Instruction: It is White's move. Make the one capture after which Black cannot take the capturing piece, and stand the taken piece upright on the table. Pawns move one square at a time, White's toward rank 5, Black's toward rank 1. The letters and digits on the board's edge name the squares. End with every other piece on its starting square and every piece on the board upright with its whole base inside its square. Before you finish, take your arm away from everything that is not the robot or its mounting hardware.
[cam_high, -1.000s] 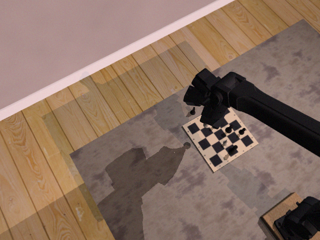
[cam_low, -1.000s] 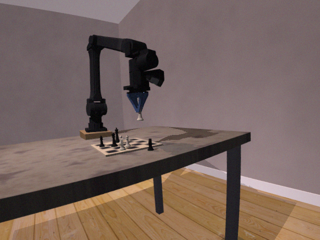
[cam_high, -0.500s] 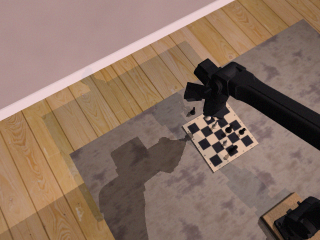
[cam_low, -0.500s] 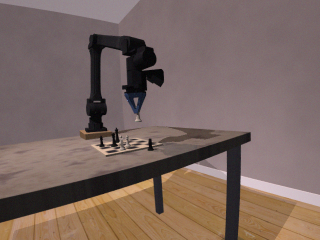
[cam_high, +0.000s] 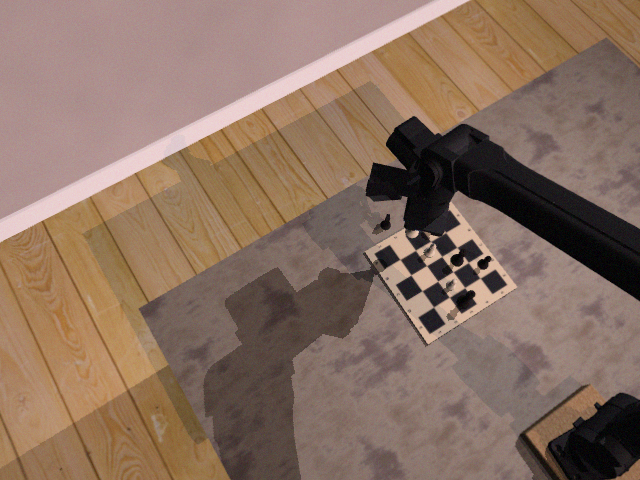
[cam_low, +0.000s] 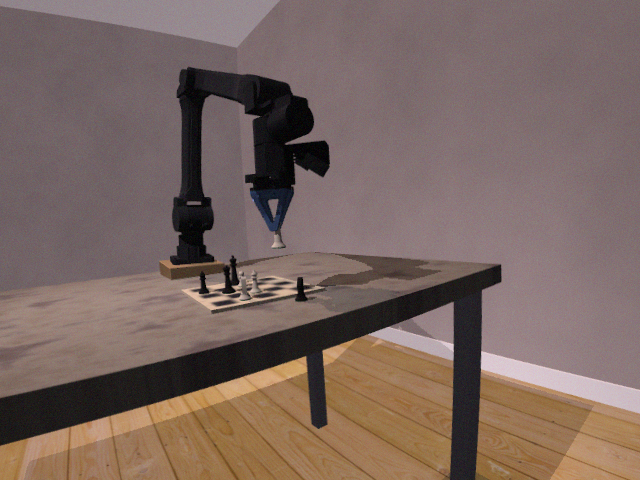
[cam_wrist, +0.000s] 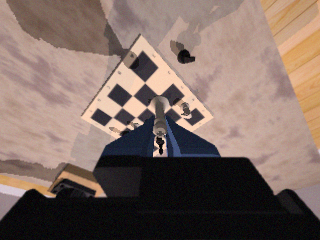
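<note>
Now: hand 70 mm past the chessboard, 40 mm to the left of it and 120 mm above it. Round my hand: black piece 70 mm behind, 80 mm to the right, 100 mm below; then tall white piece 10 mm below.
</note>
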